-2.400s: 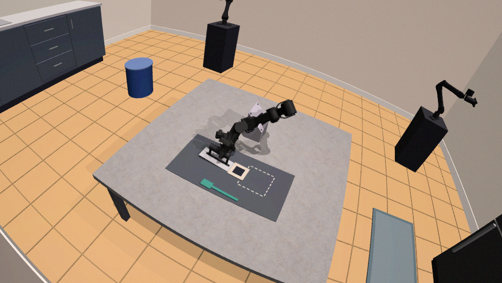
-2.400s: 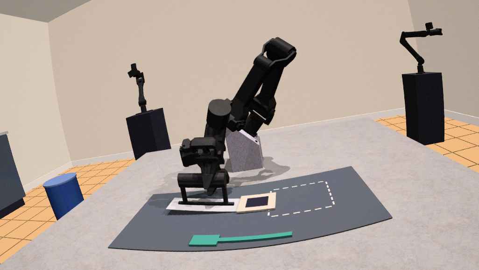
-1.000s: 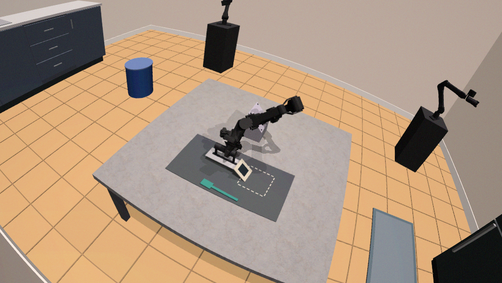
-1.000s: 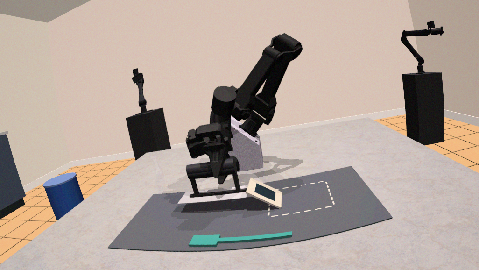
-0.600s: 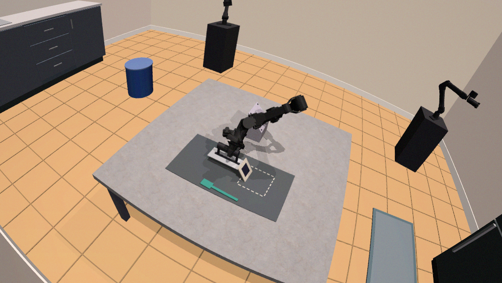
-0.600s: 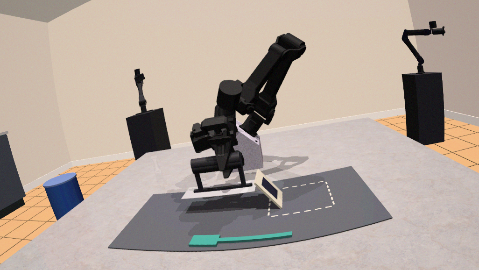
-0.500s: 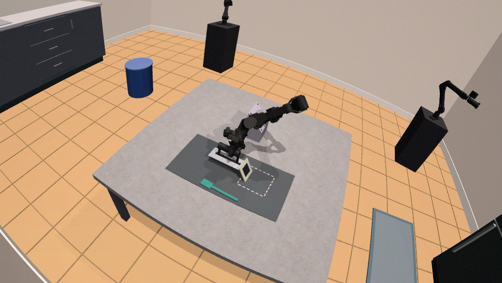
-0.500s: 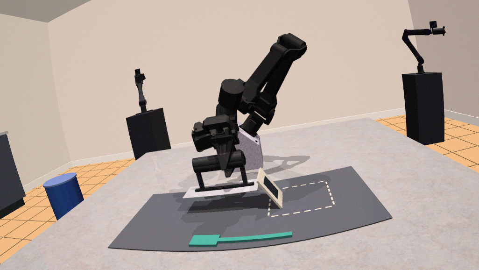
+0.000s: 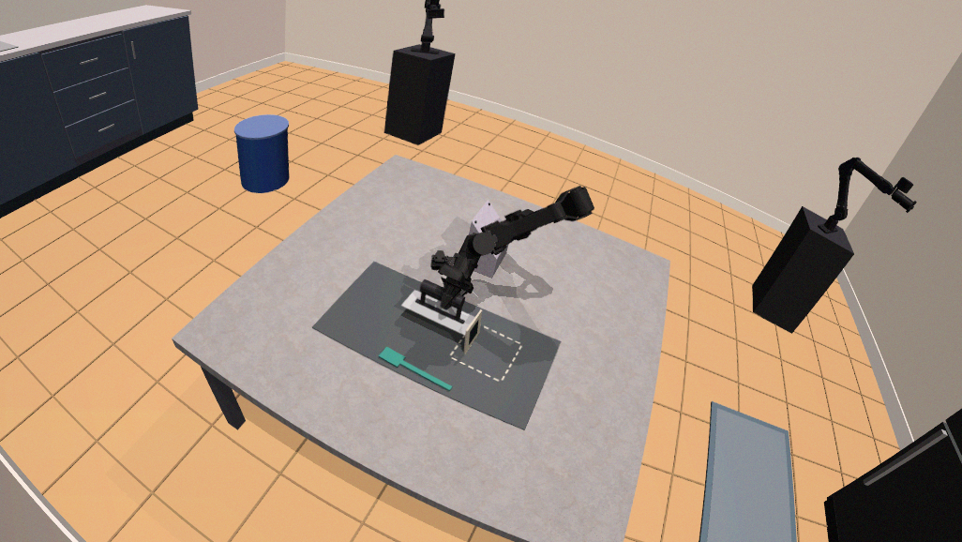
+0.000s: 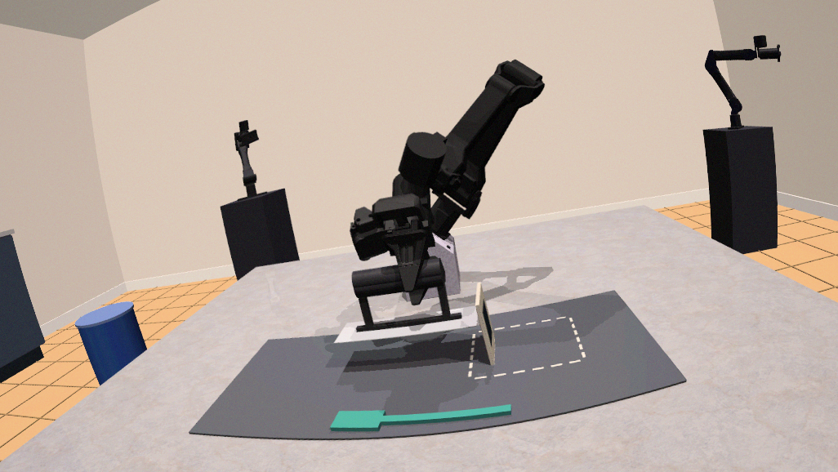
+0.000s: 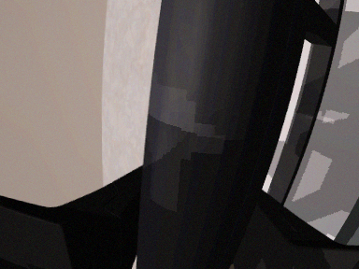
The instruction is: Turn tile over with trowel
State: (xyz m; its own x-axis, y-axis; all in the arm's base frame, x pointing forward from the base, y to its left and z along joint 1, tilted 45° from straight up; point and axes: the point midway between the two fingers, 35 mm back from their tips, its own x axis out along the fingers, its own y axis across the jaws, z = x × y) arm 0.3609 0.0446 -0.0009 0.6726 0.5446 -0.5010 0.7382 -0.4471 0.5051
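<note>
The cream tile lies 3 cm behind my gripper tip, 9 cm to the left of it and 6 cm below it. The rest, counted from my gripper tip: dark mat (1 cm ahead, 1 cm to the left, 12 cm below); then green flat tool (15 cm ahead, 10 cm below).
</note>
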